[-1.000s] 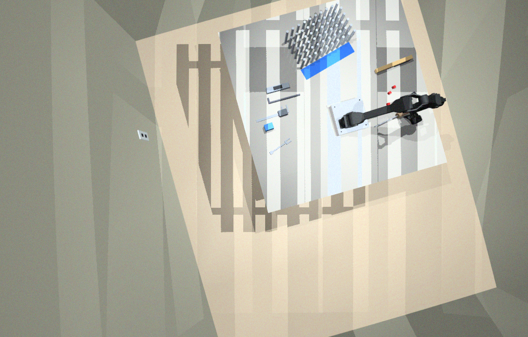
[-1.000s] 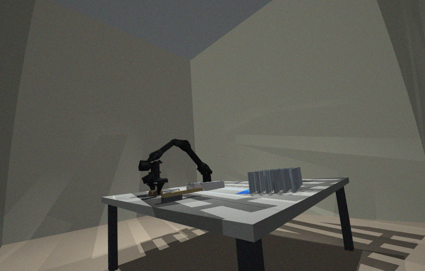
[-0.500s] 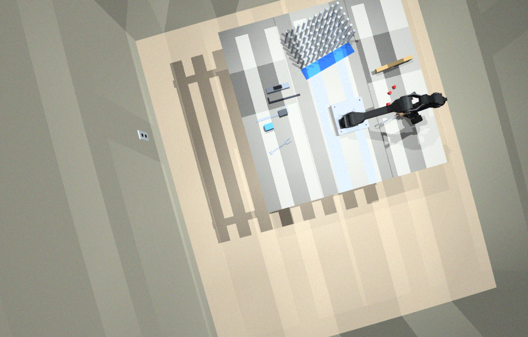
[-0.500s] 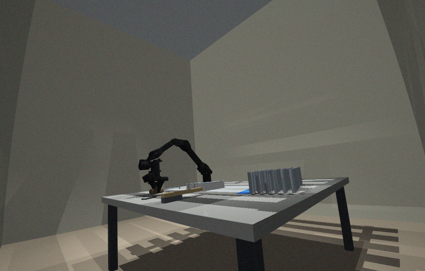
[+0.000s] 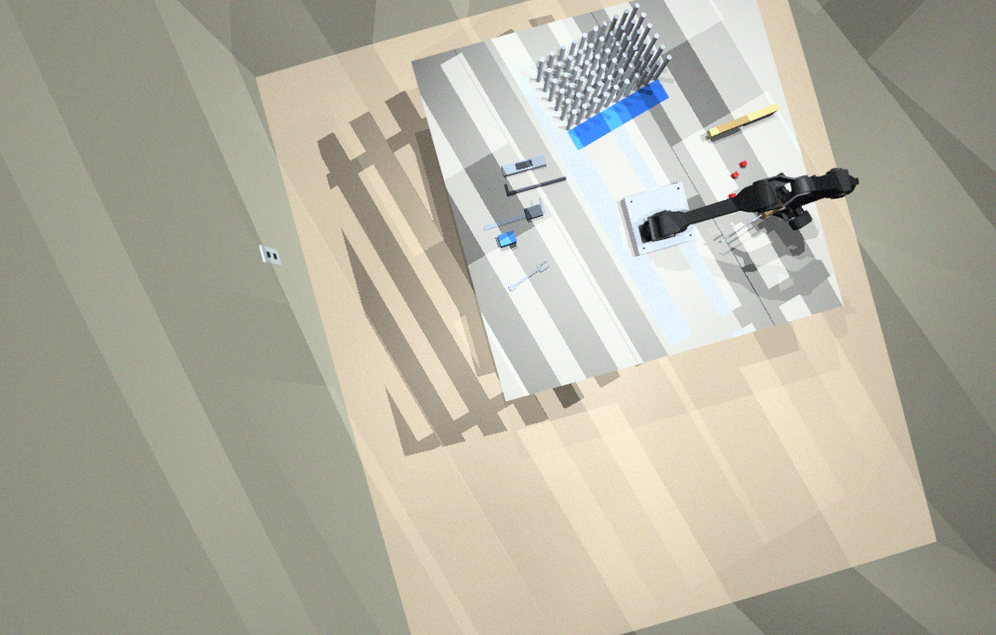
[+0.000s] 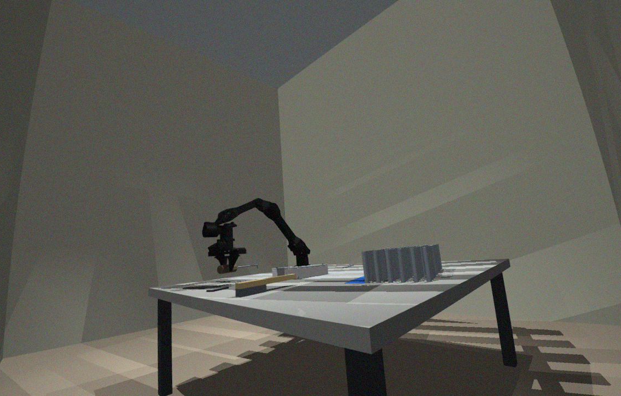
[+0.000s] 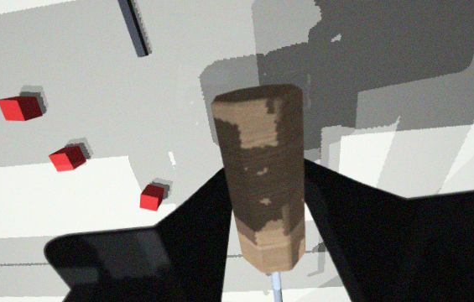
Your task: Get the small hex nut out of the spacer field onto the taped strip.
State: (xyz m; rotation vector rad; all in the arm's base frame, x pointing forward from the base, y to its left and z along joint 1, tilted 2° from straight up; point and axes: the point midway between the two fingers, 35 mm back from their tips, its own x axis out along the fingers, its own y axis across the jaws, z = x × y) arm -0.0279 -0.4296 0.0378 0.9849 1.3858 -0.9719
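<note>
Right now my gripper tip is 100 mm to the right of the wooden-handled pick, 30 mm past it and 10 mm below it. The rest, counted from my gripper tip: grey bar (790 mm to the left, 380 mm ahead, 50 mm below); blue taped strip (480 mm ahead, 400 mm to the left, 60 mm below); blue block (920 mm to the left, 140 mm ahead, 40 mm below).
</note>
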